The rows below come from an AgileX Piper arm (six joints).
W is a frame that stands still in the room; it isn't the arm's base.
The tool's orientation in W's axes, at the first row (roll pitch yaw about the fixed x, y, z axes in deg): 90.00 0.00 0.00
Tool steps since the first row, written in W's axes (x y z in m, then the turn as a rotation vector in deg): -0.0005 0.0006 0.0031 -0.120 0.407 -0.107; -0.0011 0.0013 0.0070 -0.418 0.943 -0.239; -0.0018 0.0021 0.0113 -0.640 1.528 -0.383; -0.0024 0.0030 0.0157 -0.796 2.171 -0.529; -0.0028 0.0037 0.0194 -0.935 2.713 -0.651; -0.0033 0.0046 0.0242 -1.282 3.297 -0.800; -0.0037 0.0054 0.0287 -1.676 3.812 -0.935
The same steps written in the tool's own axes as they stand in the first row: -0.0005 0.0031 -0.0006 -0.120 -0.107 -0.407; -0.0011 0.0070 -0.0013 -0.418 -0.239 -0.943; -0.0018 0.0113 -0.0021 -0.640 -0.383 -1.528; -0.0024 0.0157 -0.0030 -0.796 -0.529 -2.171; -0.0028 0.0194 -0.0037 -0.935 -0.651 -2.713; -0.0033 0.0242 -0.0046 -1.282 -0.800 -3.297; -0.0037 0.0287 -0.0054 -1.676 -0.935 -3.812
